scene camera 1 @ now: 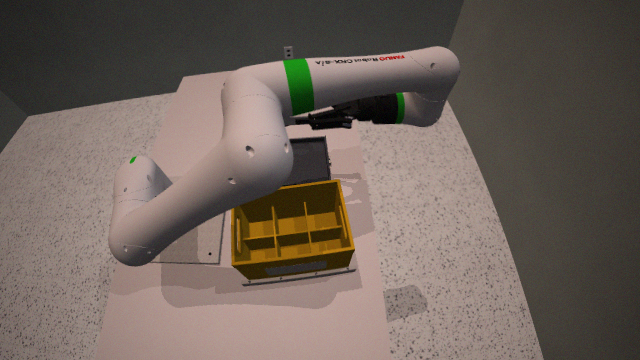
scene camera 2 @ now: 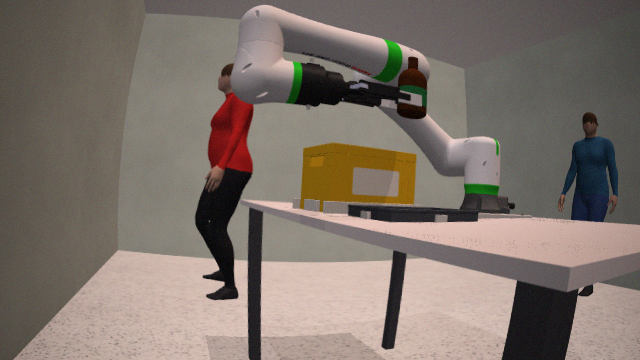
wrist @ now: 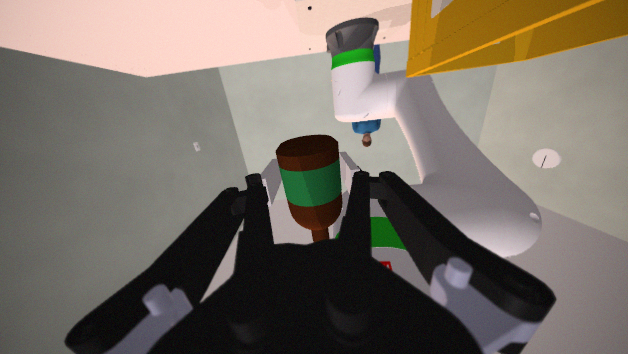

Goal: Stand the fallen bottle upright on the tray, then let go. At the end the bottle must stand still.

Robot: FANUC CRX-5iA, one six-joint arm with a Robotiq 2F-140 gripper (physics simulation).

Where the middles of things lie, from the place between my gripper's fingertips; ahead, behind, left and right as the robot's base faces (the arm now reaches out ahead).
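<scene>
Brown bottle [scene camera 2: 411, 80], 4 cm above my hand. Yellow crate [scene camera 1: 298, 229], 26 cm to the right of my hand, 19 cm below, 3 cm ahead. Dark grey tray [scene camera 1: 311, 163]: my hand 26 cm above it, 3 cm to the right of it.
</scene>
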